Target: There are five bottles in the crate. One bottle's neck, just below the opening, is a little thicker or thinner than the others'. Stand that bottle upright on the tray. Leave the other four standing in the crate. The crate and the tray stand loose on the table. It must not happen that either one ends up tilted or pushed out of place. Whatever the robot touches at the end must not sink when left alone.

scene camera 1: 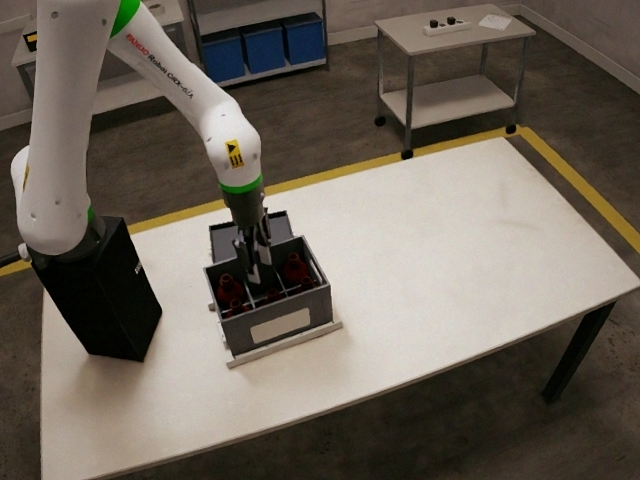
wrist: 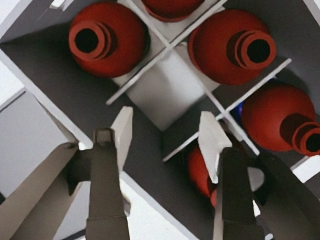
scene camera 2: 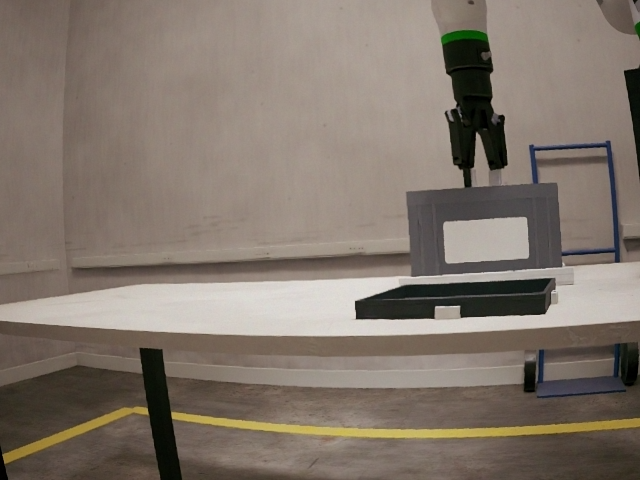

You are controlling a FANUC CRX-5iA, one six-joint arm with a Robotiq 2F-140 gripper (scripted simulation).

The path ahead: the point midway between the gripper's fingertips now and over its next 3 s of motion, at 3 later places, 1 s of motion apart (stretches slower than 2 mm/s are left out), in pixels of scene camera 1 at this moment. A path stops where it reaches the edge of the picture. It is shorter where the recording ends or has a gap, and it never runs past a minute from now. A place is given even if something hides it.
My gripper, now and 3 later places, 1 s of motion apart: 260,272; 260,270; 256,250; 290,258
